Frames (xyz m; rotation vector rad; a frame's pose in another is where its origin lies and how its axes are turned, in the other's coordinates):
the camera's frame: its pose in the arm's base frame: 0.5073 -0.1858 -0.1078 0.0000 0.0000 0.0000
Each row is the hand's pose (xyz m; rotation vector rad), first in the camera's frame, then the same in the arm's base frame.
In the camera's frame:
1: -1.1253 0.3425 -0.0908 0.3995 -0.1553 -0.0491
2: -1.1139 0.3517 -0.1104 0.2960 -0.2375 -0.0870
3: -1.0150 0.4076 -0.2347 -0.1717 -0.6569 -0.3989
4: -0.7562 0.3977 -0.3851 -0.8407 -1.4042 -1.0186
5: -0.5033 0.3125 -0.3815 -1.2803 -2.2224 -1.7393
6: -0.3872 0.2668 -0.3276 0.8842 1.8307 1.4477
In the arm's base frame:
1: -0.6180 0.1567 -0.1986 0.3995 -0.1553 -0.0491
2: -0.6066 0.1659 -0.2182 0.2960 -0.2375 -0.0870
3: -0.5077 0.2218 -0.3425 -0.1717 -0.6569 -0.3989
4: -0.2489 0.2119 -0.4929 -0.8407 -1.4042 -1.0186
5: 0.0040 0.1267 -0.4893 -1.2803 -2.2224 -1.7393
6: 0.1201 0.0810 -0.4354 0.8842 1.8307 1.4477

